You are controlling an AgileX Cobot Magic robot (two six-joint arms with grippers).
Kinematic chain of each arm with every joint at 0, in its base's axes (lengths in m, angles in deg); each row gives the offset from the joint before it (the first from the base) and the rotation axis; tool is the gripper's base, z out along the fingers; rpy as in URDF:
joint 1: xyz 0 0 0.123 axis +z
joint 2: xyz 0 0 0 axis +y
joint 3: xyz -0.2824 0 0.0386 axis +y
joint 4: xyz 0.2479 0 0.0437 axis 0.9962 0 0.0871
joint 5: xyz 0 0 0 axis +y
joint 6: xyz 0.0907 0 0.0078 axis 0.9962 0 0.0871
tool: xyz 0 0 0 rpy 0 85 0
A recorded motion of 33 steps. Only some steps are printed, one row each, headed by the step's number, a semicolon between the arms.
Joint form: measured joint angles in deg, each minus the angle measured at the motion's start. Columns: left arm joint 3, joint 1, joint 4, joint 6, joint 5, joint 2; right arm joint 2, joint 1, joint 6, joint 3, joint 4, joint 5.
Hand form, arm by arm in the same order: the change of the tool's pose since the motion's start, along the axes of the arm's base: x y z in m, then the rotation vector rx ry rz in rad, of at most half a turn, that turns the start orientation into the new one. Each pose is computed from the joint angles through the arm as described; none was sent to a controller.
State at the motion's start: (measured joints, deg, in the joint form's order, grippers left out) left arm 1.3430 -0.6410 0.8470 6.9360 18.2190 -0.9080; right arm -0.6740 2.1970 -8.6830 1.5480 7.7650 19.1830
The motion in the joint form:
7: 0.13 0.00 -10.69 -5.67 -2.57 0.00; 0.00 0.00 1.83 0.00 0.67 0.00
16: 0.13 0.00 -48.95 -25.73 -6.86 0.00; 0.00 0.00 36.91 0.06 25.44 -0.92
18: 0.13 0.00 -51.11 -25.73 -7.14 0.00; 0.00 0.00 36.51 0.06 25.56 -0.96
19: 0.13 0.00 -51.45 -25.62 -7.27 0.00; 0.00 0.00 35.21 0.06 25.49 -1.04
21: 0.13 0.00 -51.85 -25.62 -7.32 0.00; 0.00 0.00 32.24 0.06 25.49 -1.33
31: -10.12 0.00 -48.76 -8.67 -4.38 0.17; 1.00 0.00 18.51 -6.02 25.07 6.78
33: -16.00 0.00 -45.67 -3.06 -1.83 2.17; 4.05 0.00 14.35 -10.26 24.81 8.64
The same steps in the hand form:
7: 0.0009 -0.0047 0.0036 -0.2833 -0.0371 0.0102; 0.0000 0.0003 0.0000 0.0424 0.0031 -0.0074
16: 0.0014 -0.0139 0.0159 -1.2961 -0.0494 0.0607; -0.0004 0.0116 0.0055 1.0613 0.1014 -0.1298
18: 0.0014 -0.0140 0.0167 -1.3341 -0.0513 0.0607; -0.0004 0.0116 0.0055 1.0568 0.0999 -0.1279
19: 0.0014 -0.0139 0.0169 -1.3383 -0.0535 0.0607; -0.0003 0.0116 0.0056 1.0341 0.0947 -0.1225
21: 0.0015 -0.0139 0.0171 -1.3453 -0.0538 0.0608; -0.0002 0.0113 0.0060 0.9852 0.0814 -0.1101
31: -0.0103 -0.0166 0.0726 -0.9984 -0.2033 -0.0945; -0.0062 0.0174 0.0299 0.7350 0.1006 0.0083
33: -0.0157 -0.0184 0.1006 -0.8416 -0.2417 -0.1422; -0.0056 0.0187 0.0492 0.6578 0.0990 0.0407

